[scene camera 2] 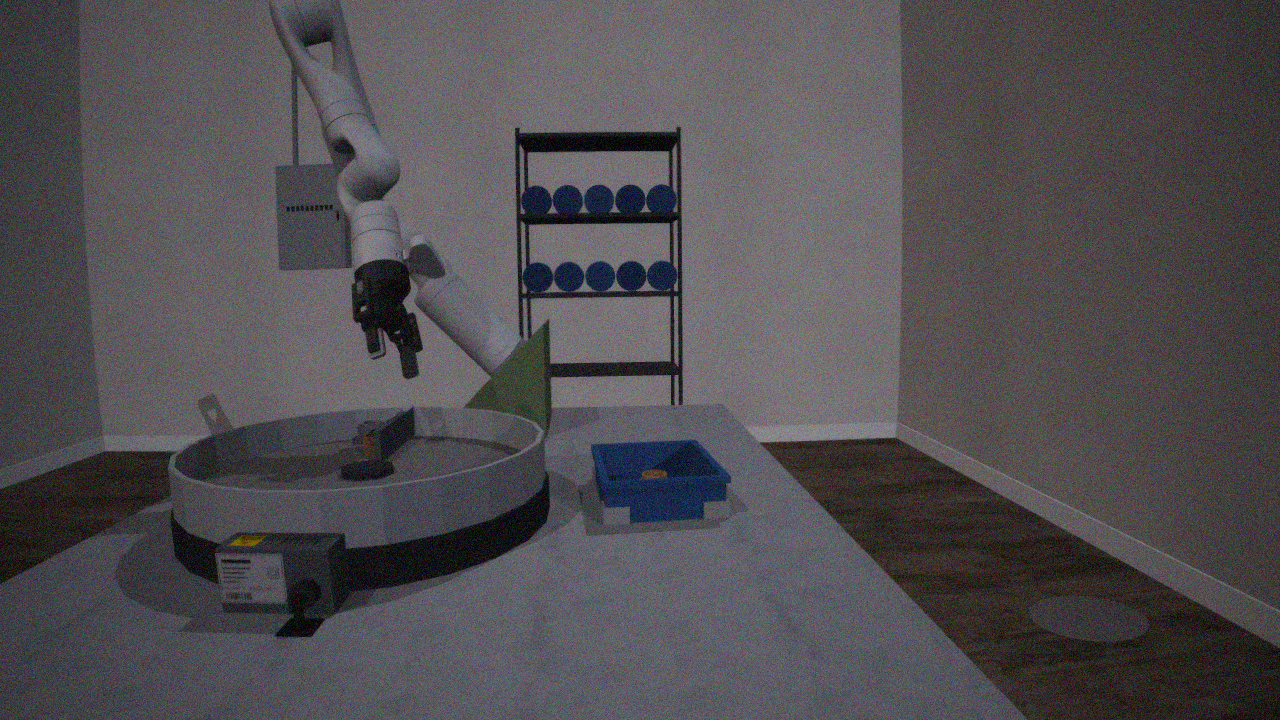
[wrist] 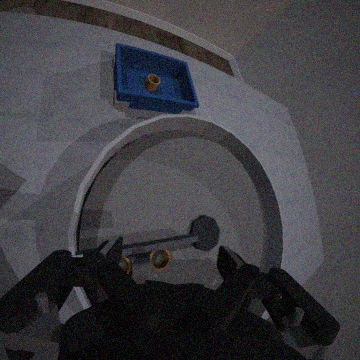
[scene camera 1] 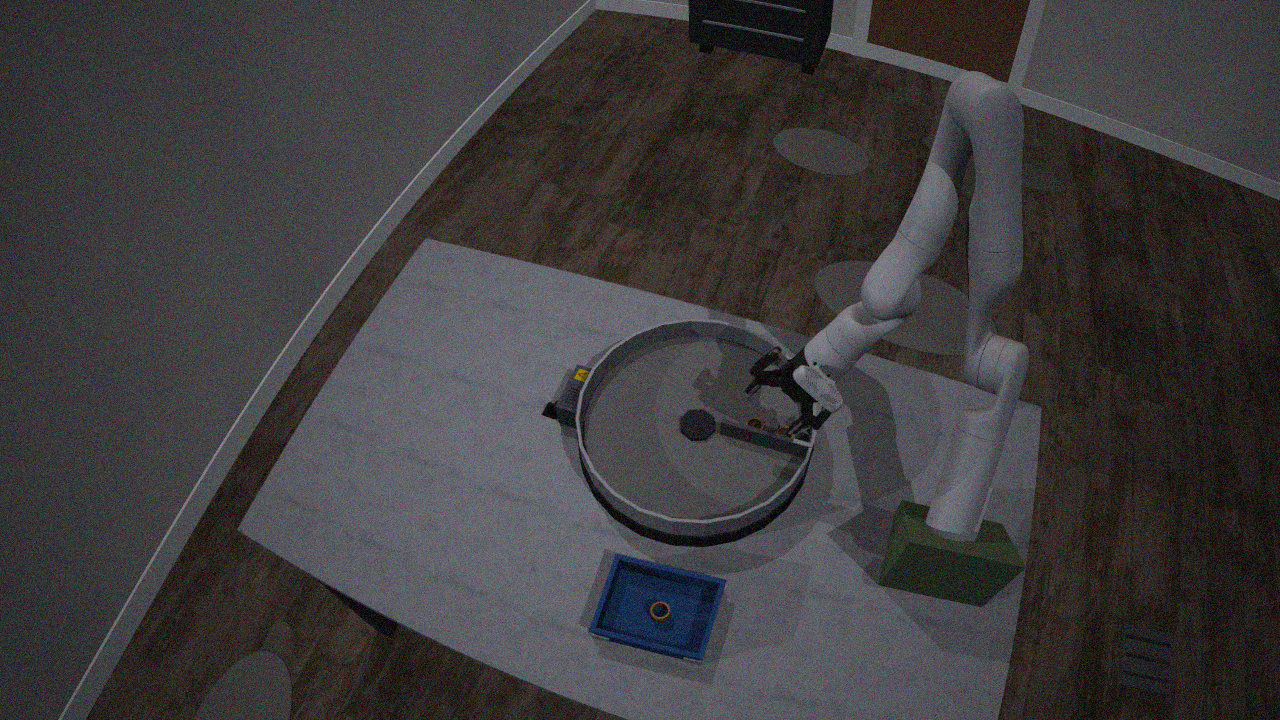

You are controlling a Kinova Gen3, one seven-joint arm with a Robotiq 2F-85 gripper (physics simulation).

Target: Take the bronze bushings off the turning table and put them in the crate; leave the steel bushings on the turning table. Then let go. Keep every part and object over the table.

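Where they show: gripper, fingertip midpoint: [scene camera 2: 395, 367] [wrist: 170, 251] [scene camera 1: 768, 413]; arm's base at its link origin: [scene camera 2: 509, 359] [scene camera 1: 948, 530].
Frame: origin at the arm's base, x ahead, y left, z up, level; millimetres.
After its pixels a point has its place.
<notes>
Two bronze bushings stand against the bar on the turning table [scene camera 1: 698, 526] {x 420, y 59, z -50 mm} [scene camera 2: 358, 519] {x 680, y -100, z -64 mm} [wrist: 274, 215] {x 678, y -157, z -51 mm}. The inner bronze bushing [scene camera 1: 755, 423] {x 375, y -170, z -67 mm} [wrist: 160, 259] {x 385, y -165, z -76 mm} shows whole; the outer bronze bushing [scene camera 1: 783, 430] {x 323, y -165, z -63 mm} [wrist: 125, 265] {x 330, y -158, z -67 mm} is partly hidden by a finger. A bronze patch also shows in scene camera 2. Steel bushings cannot be made out clearly; a grey shape [scene camera 2: 366, 428] {x 306, y -187, z -58 mm} stands beside the bar. One bronze bushing [scene camera 1: 659, 610] [scene camera 2: 654, 473] {x 429, y 206, z -104 mm} [wrist: 152, 82] {x 437, y 190, z -101 mm} is in the blue crate [scene camera 1: 693, 622] {x 385, y 204, z -126 mm} [scene camera 2: 662, 505] {x 535, y 199, z -112 mm} [wrist: 172, 104] {x 478, y 134, z -99 mm}. My gripper [scene camera 1: 772, 412] {x 353, y -131, z 33 mm} [scene camera 2: 393, 366] {x 353, y -131, z 33 mm} [wrist: 170, 251] {x 353, y -131, z 33 mm} is open, tilted and empty, above the bushings.
The bar [scene camera 1: 759, 436] {x 362, y -132, z -46 mm} [scene camera 2: 396, 433] {x 363, y -132, z -55 mm} [wrist: 160, 242] {x 374, y -133, z -37 mm} runs from the dark hub [scene camera 1: 697, 424] {x 475, y -143, z -70 mm} [scene camera 2: 366, 469] {x 487, y -142, z -70 mm} [wrist: 205, 233] {x 473, y -145, z -70 mm} to the raised rim. A grey box [scene camera 1: 570, 394] {x 713, y -145, z -73 mm} [scene camera 2: 250, 582] {x 727, y -184, z -102 mm} touches or nearly touches the turning table. A green block [scene camera 1: 948, 565] {x -4, y 70, z 14 mm} [scene camera 2: 520, 385] {x 82, y 23, z -36 mm} stands at the arm's base.
</notes>
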